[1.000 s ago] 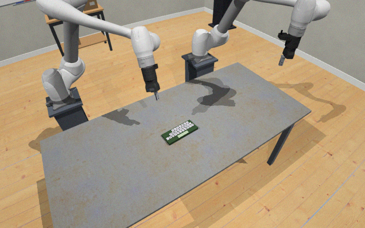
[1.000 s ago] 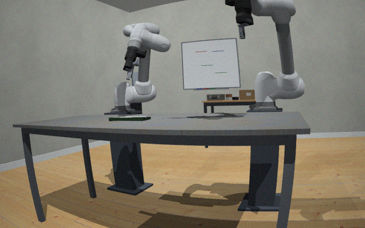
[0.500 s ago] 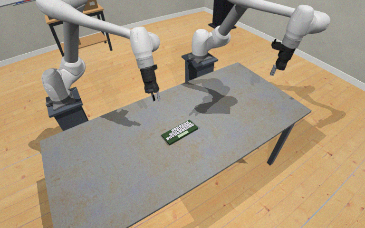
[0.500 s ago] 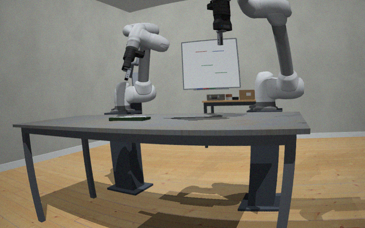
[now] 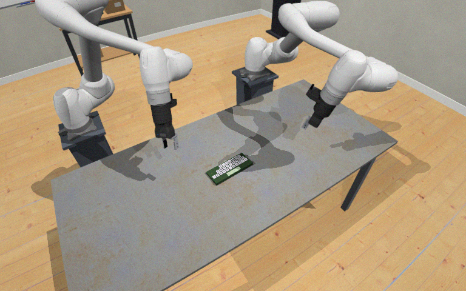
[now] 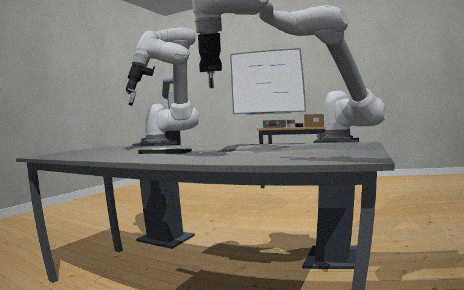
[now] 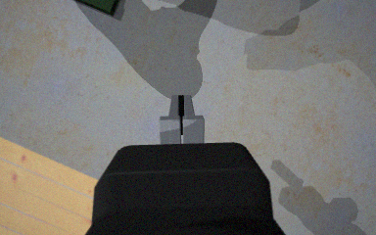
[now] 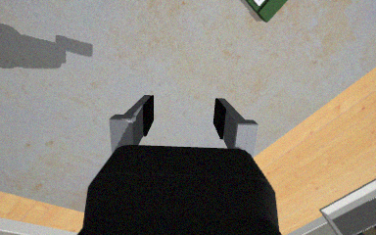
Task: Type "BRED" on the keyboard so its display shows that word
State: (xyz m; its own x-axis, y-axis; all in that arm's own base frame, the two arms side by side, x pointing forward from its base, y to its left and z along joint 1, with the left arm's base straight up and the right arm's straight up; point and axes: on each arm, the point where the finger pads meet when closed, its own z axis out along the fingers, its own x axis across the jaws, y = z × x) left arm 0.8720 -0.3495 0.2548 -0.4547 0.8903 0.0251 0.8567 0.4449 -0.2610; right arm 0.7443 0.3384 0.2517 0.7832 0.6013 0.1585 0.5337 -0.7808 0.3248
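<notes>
The left-arrow key lies 42 cm to the right of my left hand, 24 cm below it and 12 cm behind it.
</notes>
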